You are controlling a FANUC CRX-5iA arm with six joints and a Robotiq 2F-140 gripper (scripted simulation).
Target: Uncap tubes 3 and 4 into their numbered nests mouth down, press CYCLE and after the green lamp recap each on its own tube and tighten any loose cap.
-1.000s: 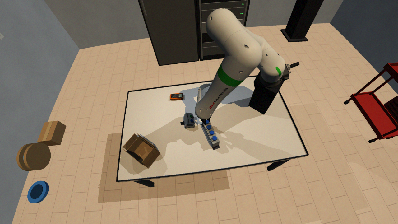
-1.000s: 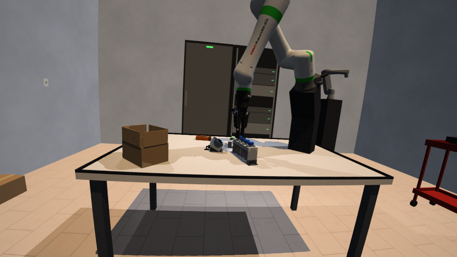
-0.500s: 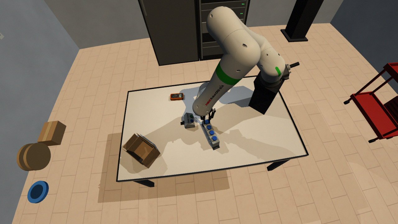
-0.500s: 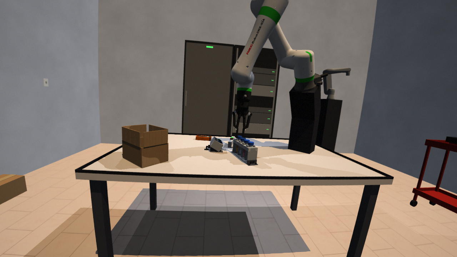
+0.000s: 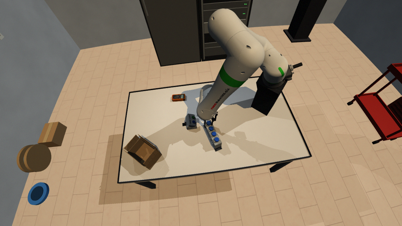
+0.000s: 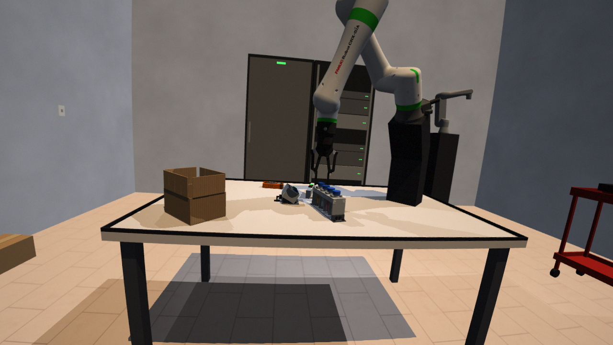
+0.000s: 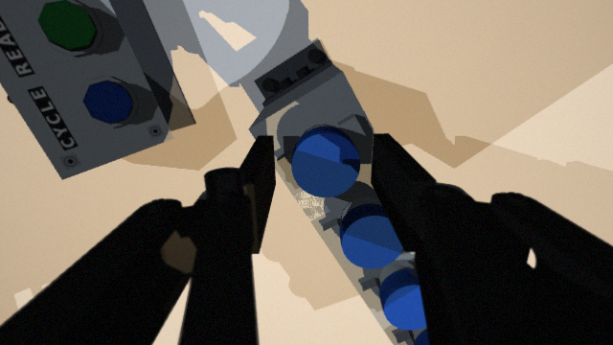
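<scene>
Now: the blue cap 5 cm to the left of my hand, 3 cm below it and 1 cm behind it. From my hand the other things lie so: blue cycle key 12 cm ahead, 7 cm below, 6 cm to the right; then key housing 14 cm ahead, 9 cm below, 8 cm to the right; then green ready key 12 cm ahead, 10 cm to the right, 7 cm below.
</scene>
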